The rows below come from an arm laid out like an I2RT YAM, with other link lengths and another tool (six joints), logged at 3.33 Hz.
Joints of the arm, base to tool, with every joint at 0 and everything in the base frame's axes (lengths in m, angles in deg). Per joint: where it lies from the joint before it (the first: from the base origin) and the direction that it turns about. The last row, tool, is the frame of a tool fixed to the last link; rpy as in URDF.
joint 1: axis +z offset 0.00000 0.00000 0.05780
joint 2: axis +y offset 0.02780 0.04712 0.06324
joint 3: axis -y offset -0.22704 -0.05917 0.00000
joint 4: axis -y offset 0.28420 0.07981 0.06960
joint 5: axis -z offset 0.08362 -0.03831 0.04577
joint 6: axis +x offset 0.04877 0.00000 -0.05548
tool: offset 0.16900 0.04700 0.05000 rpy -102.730 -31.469 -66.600
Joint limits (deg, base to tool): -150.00..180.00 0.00..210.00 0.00..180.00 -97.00..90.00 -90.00..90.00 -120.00..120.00
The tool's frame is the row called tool.
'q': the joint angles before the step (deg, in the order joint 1, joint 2, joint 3, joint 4, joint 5, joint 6). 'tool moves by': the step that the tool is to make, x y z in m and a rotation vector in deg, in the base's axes. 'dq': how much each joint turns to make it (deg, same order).
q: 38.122, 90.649, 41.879, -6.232, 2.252, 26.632
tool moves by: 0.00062, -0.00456, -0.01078, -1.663, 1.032, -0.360
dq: -0.215, 1.779, 0.921, -0.969, 0.640, -0.258
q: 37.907, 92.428, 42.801, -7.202, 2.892, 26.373
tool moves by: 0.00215, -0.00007, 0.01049, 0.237, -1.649, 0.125
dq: 0.060, -1.866, -0.675, 0.284, 0.650, -0.516
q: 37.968, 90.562, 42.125, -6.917, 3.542, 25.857
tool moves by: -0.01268, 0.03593, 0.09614, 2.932, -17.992, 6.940
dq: 5.922, -13.983, -6.000, 8.411, 6.277, -7.312
